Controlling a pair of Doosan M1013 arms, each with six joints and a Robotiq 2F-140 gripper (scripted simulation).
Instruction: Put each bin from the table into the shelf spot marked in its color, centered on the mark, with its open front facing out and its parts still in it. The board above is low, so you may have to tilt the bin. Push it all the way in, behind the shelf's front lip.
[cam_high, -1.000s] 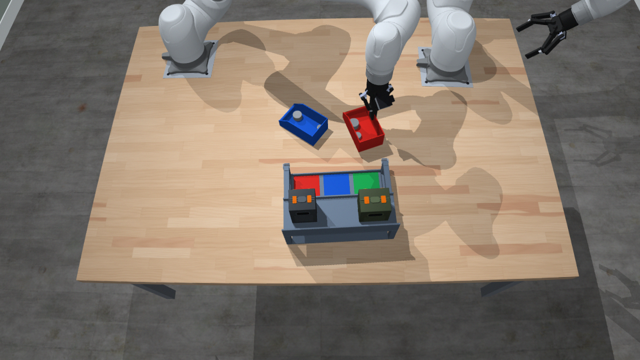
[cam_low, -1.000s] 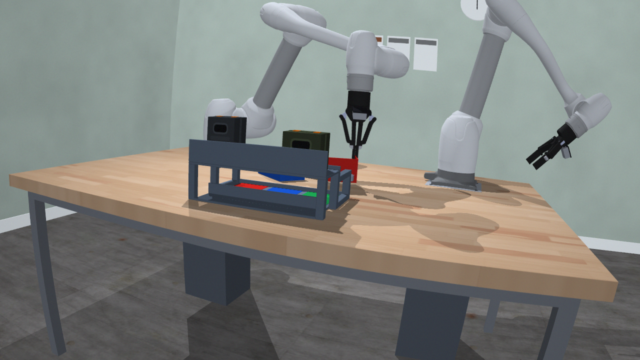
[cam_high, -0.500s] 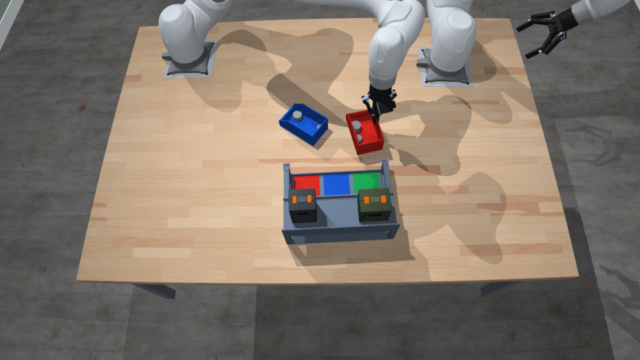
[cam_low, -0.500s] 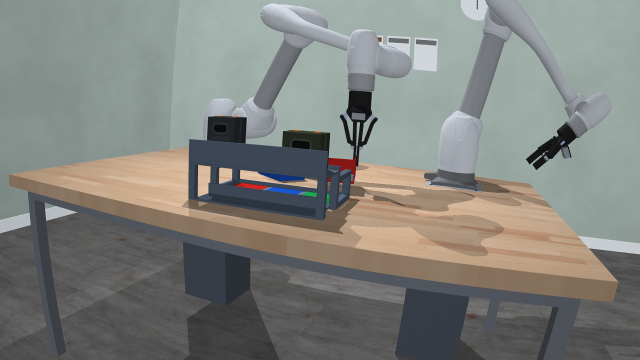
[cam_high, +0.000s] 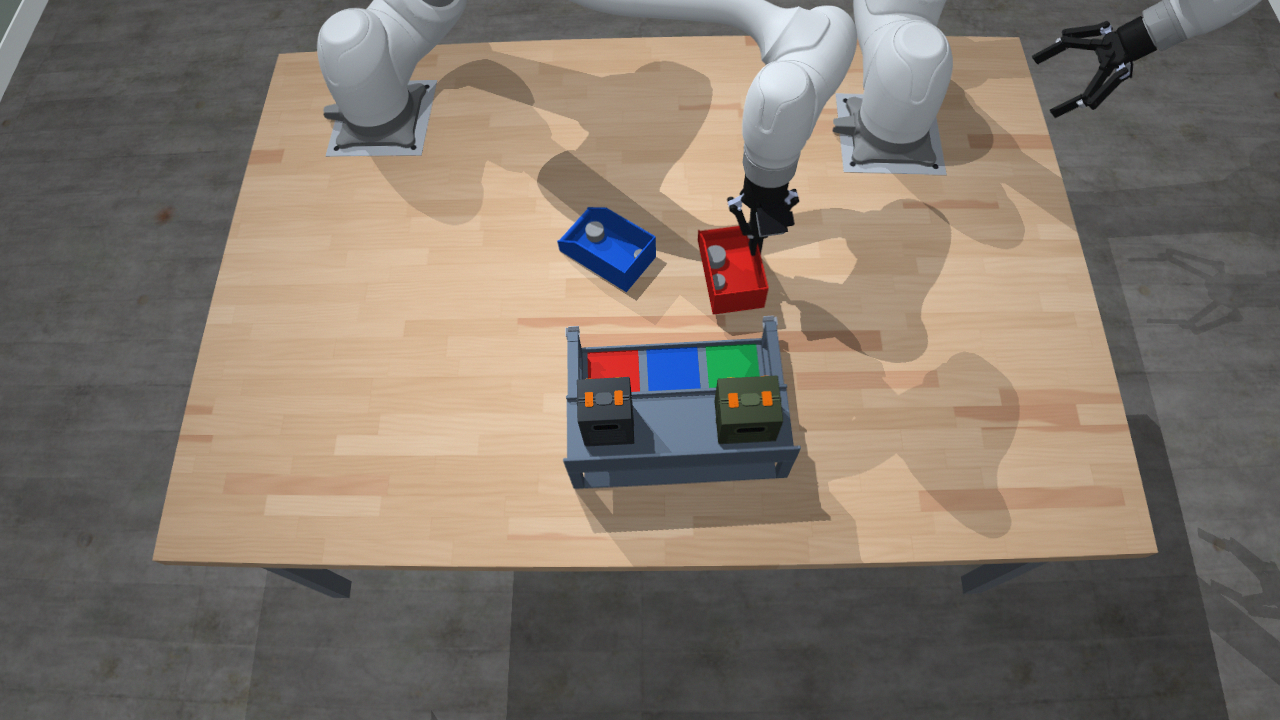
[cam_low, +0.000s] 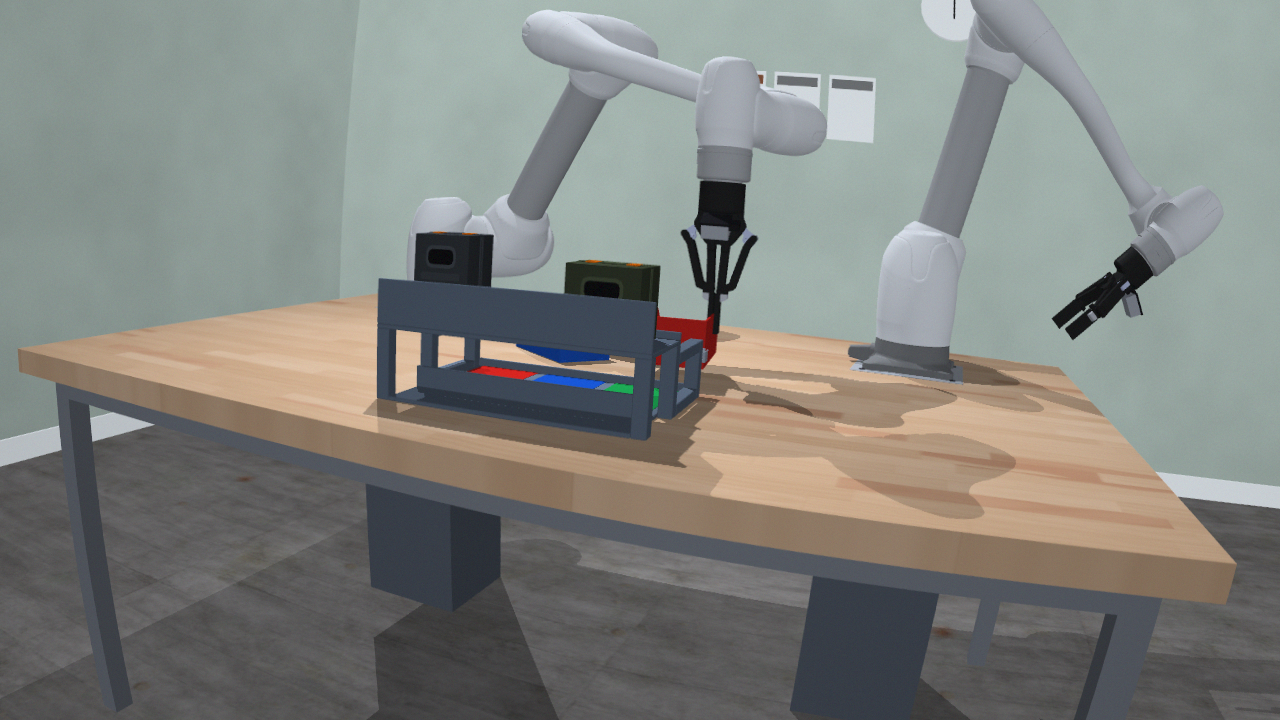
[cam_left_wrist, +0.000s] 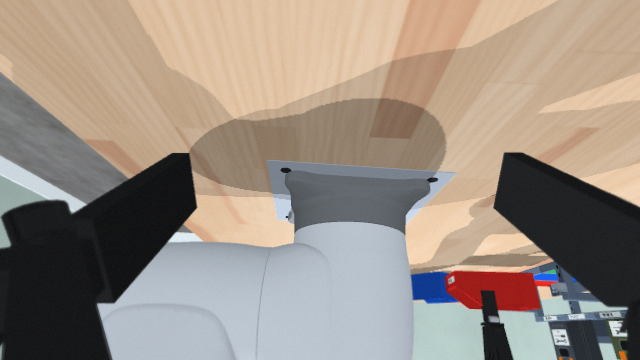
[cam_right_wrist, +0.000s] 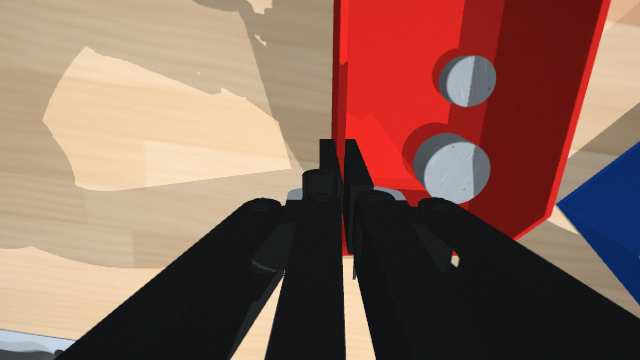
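The red bin lies 40 mm to the right of my right hand, 40 mm below it and 30 mm ahead of it. From my right hand the other things lie so: blue bin (290 mm to the right, 70 mm below, 20 mm behind); then grey shelf (300 mm ahead, 140 mm to the right, 40 mm below).
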